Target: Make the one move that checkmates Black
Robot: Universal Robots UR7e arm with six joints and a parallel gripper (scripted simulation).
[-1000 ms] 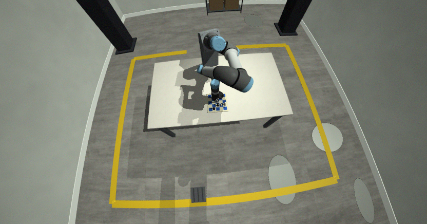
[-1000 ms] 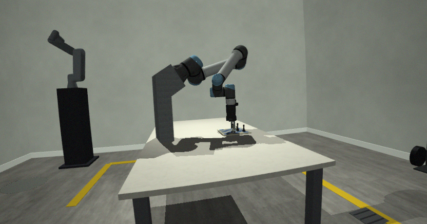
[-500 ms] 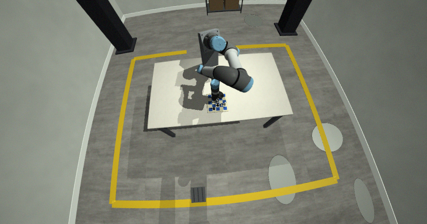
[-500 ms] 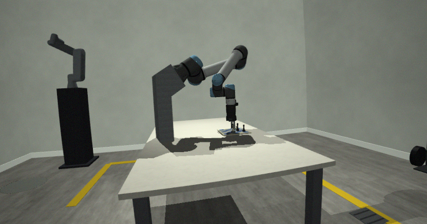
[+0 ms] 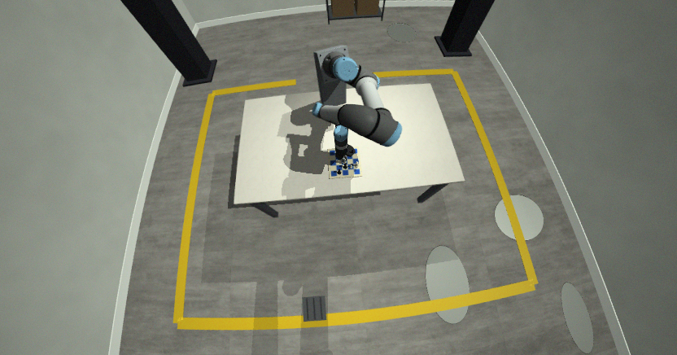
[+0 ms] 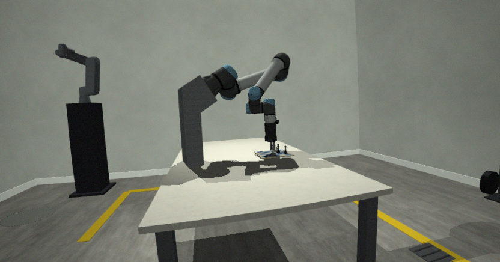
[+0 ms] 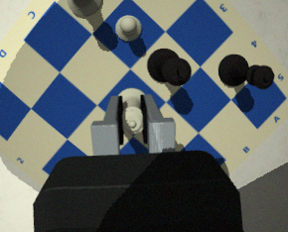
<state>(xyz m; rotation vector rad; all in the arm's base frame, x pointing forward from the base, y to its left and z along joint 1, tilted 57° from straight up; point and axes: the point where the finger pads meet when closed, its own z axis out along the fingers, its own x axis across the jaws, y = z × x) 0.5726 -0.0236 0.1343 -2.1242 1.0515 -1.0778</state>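
Now: the white piece 1 cm below my hand. From my hand the other things lie so: black piece: 7 cm ahead, 4 cm to the right, 1 cm below; then chessboard: 4 cm below; then white pawn: 4 cm to the left, 4 cm ahead, 3 cm below.
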